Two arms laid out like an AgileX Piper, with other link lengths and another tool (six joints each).
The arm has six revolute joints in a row. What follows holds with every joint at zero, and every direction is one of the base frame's. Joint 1 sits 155.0 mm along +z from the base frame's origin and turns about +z. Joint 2 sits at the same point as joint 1 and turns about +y. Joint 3 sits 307.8 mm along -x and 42.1 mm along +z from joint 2 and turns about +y. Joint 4 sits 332.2 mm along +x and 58.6 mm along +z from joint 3 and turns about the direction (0.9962, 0, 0.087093). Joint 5 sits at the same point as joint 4 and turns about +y. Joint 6 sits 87.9 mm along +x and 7.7 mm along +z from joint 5 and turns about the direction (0.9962, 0, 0.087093). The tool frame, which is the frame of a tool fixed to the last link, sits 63.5 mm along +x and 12.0 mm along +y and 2.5 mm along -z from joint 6; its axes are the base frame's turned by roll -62.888, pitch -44.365 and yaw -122.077 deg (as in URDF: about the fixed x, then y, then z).
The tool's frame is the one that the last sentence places.
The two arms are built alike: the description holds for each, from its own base.
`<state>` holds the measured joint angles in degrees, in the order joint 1, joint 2, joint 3, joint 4, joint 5, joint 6, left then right.
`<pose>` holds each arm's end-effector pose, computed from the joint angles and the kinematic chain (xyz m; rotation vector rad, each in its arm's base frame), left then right.
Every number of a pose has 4 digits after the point. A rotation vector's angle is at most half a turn.
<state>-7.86 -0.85 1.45 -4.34 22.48 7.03 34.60 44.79 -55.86 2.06 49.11 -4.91</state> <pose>0.1658 -0.0148 0.1937 -1.8494 1.1054 -1.9848 0.1951 0.1535 0.4334 -2.1598 0.1372 -1.3888</pose>
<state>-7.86 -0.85 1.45 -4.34 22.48 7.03 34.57 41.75 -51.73 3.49 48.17 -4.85</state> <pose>0.1658 -0.0148 0.1937 -1.8494 1.1054 -1.9848 0.1845 0.1496 0.4172 -2.1549 0.1508 -1.3619</pose>
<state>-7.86 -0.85 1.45 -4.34 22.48 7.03 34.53 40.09 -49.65 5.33 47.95 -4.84</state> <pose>0.1658 -0.0148 0.1937 -1.8494 1.1054 -1.9848 0.1773 0.1489 0.4091 -2.1484 0.1664 -1.3278</pose>
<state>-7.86 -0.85 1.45 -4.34 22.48 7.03 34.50 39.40 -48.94 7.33 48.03 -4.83</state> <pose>0.1658 -0.0148 0.1937 -1.8494 1.1054 -1.9848 0.1725 0.1505 0.4071 -2.1386 0.1825 -1.2920</pose>
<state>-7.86 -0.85 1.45 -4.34 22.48 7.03 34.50 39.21 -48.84 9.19 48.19 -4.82</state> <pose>0.1658 -0.0148 0.1937 -1.8494 1.1054 -1.9848 0.1693 0.1529 0.4076 -2.1287 0.1964 -1.2587</pose>
